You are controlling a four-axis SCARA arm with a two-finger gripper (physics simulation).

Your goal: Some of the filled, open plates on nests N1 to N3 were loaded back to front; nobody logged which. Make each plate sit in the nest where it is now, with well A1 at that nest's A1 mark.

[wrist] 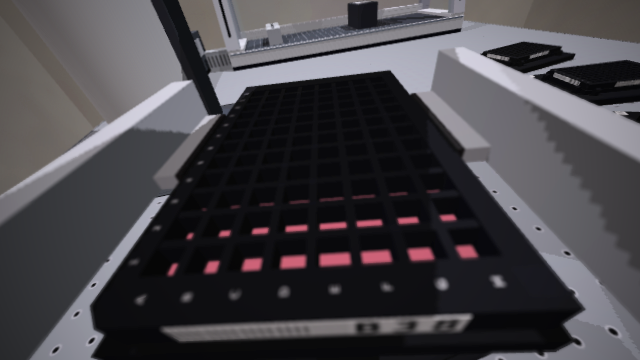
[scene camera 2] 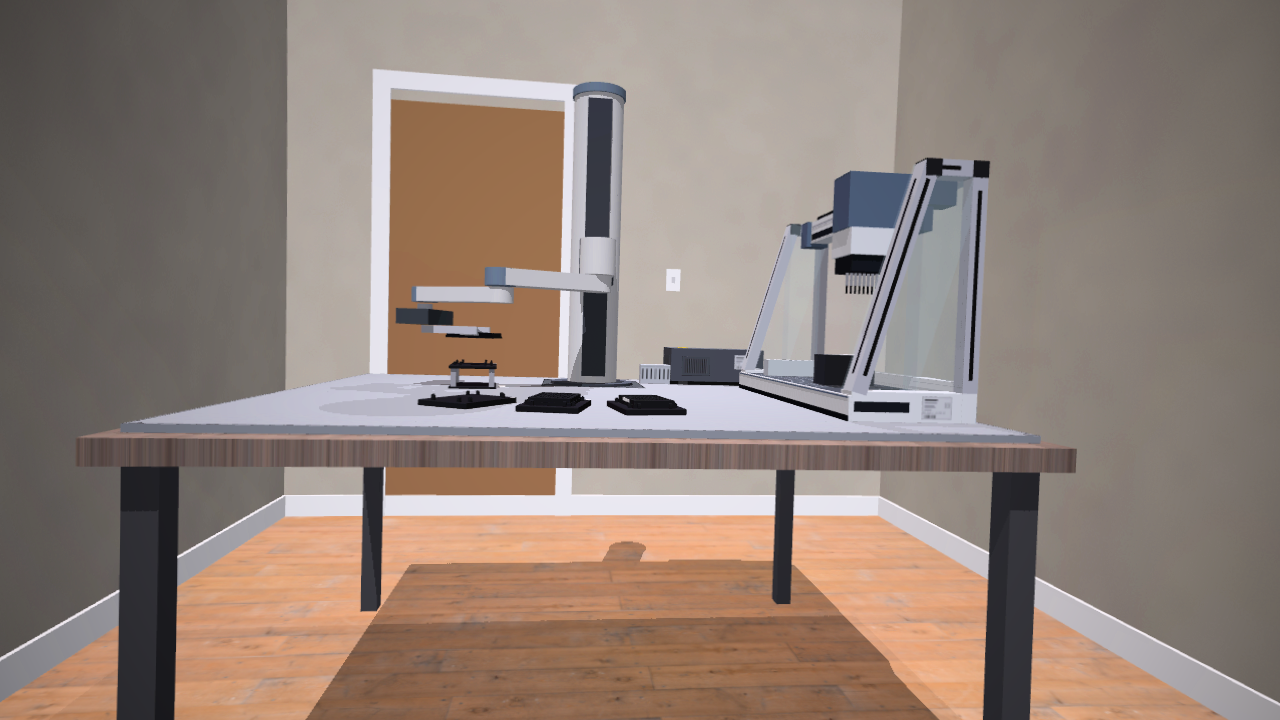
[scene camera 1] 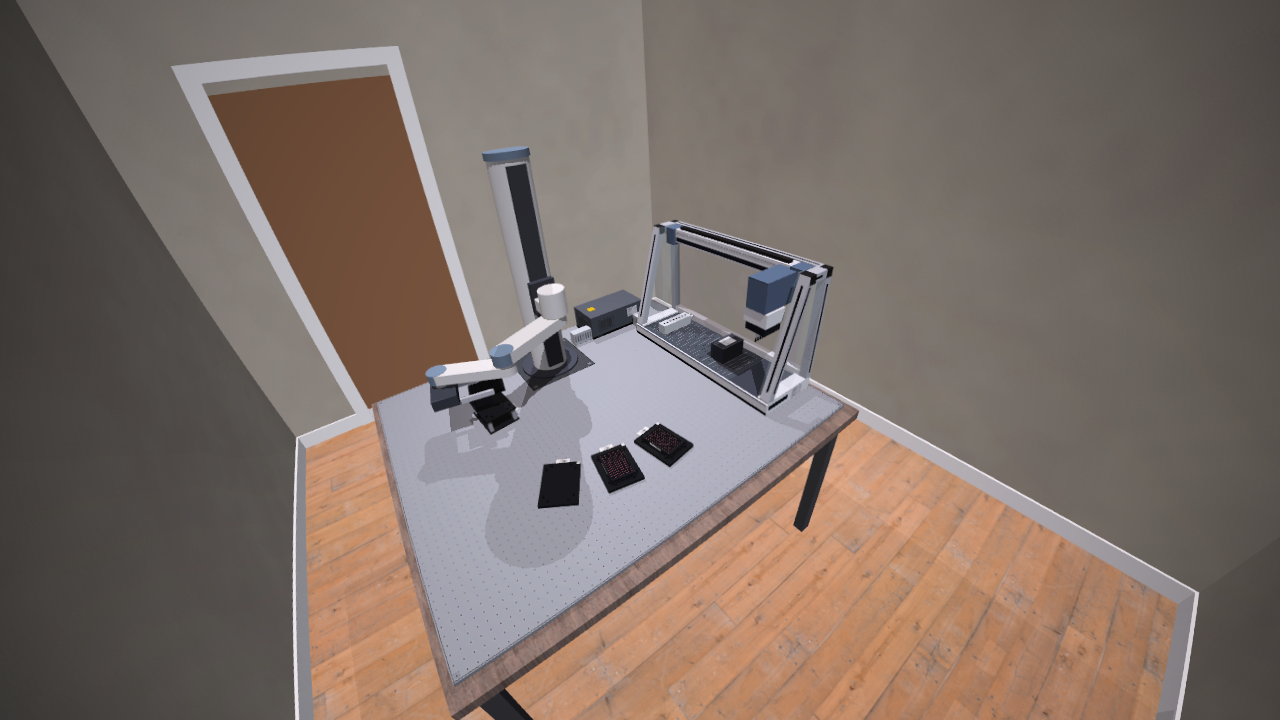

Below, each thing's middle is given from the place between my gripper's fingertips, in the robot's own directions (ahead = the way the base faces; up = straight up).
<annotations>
Right now the nest N1 (scene camera 1: 560, 482) is 45 cm ahead of my hand, 3 cm to the left of it and 15 cm below it. From my hand the other things lie so: dark box (scene camera 2: 722, 361): 33 cm behind, 71 cm to the left, 9 cm below.
</annotations>
